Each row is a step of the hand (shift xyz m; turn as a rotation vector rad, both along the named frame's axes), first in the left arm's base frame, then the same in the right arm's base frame.
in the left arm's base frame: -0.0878 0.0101 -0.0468 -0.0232 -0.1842 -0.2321
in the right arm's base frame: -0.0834 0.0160 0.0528 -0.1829 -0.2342 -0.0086
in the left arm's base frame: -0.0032 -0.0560 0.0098 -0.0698 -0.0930 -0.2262
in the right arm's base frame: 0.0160 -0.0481 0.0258 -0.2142 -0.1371 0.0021
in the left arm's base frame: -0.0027 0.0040 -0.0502 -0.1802 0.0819 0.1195
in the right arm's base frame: -0.0455 -0.0106 -0.0189 0.0063 0.1537 0.1726
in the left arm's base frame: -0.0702 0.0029 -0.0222 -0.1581 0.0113 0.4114
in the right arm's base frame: -0.0526 0.0126 0.0500 0.2817 0.1702 0.2933
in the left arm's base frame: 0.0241 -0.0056 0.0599 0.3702 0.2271 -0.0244
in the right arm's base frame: 0.0642 0.0070 0.0051 0.1154 0.1159 -0.4031
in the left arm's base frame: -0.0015 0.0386 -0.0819 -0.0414 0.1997 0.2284
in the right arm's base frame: -0.0781 0.0116 -0.0443 0.1469 0.2626 0.0569
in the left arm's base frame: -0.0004 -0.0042 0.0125 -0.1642 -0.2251 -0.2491
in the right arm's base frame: 0.0114 -0.0001 0.0067 -0.2570 -0.2439 0.1188
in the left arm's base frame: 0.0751 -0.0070 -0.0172 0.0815 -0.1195 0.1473
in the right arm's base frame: 0.0213 -0.0292 -0.0684 0.1854 -0.0858 0.0298
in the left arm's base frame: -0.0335 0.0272 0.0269 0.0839 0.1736 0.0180
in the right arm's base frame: 0.0033 0.0411 0.0298 0.0269 0.1463 -0.1240
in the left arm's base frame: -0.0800 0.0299 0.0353 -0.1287 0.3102 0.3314
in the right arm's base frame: -0.0116 0.0570 0.0718 0.1778 0.4160 0.1340
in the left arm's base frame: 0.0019 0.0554 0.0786 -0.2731 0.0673 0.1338
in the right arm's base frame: 0.0603 0.0742 0.0104 -0.0224 0.1663 0.2624
